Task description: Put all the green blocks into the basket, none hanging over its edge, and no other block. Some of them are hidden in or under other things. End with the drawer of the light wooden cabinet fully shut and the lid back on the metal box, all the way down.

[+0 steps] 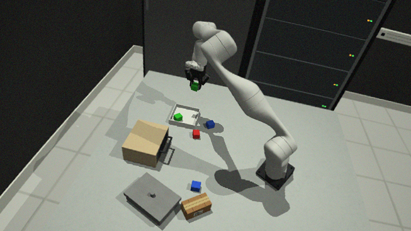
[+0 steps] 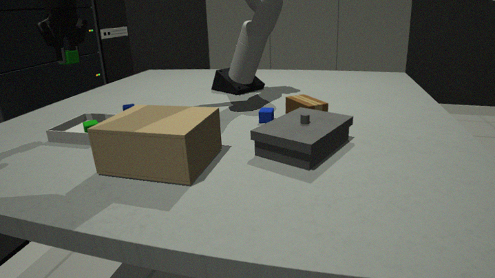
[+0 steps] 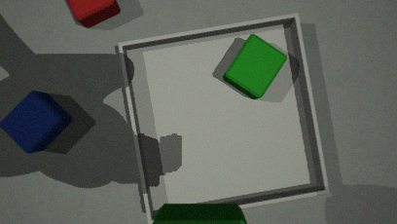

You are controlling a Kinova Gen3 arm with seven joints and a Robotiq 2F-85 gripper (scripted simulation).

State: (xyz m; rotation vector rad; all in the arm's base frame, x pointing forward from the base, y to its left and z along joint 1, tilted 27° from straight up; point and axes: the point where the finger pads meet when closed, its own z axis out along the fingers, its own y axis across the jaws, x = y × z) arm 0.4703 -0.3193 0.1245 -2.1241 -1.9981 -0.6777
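The basket lies 18 cm below my hand, 6 cm to the left of it and 2 cm ahead of it. From my hand the other things lie so: light wooden cabinet 34 cm to the left, 15 cm below, 9 cm ahead; cabinet drawer 34 cm to the left, 16 cm below, 8 cm ahead; red block 18 cm below, 16 cm to the left, 8 cm behind.
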